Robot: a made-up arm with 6 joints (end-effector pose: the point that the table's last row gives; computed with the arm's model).
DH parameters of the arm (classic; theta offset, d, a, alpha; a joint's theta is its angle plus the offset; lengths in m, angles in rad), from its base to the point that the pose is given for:
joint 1: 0 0.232 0 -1.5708
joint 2: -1.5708 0 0.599 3.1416
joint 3: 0 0 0 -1.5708
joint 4: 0 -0.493 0 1.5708
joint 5: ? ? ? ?
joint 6: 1.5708 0 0 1.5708
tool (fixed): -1.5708 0 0 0
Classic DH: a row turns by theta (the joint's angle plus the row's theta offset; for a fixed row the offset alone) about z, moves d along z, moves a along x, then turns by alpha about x.
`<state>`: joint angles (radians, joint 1 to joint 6).
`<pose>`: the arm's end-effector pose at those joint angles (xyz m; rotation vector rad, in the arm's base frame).
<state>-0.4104 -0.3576 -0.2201 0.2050 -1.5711 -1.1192</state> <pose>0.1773 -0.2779 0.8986 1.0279 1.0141 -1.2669</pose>
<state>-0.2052 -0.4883 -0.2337 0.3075 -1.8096 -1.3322</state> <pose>0.1414 -0.2125 0.9402 0.9939 1.0038 -1.4012</pose>
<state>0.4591 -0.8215 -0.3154 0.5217 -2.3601 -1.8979</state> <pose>0.0249 -0.1695 0.9609 0.9146 0.8073 -1.6043</pose>
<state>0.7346 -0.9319 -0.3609 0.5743 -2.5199 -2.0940</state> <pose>0.0158 -0.1984 0.9416 0.8917 0.7271 -1.5933</pose>
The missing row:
joint 5: 0 0.188 0 -1.5708
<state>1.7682 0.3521 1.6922 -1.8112 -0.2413 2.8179</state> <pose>-0.1414 0.4786 1.2324 0.4547 -1.6754 0.8040</pose>
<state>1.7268 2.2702 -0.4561 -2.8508 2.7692 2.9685</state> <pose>-0.1757 -0.0423 -0.3032 1.0209 -0.1793 1.6661</pose>
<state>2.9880 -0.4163 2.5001 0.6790 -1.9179 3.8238</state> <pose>0.7627 0.0300 0.7748 -1.1002 -2.1617 -0.1784</pose>
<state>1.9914 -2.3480 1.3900 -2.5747 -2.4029 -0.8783</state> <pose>0.2193 -0.8786 -0.3815 -0.8690 -1.9913 1.6134</pose>
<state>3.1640 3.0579 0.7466 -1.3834 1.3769 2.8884</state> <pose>0.4180 0.0444 -0.6042 1.7425 1.9207 0.2348</pose>
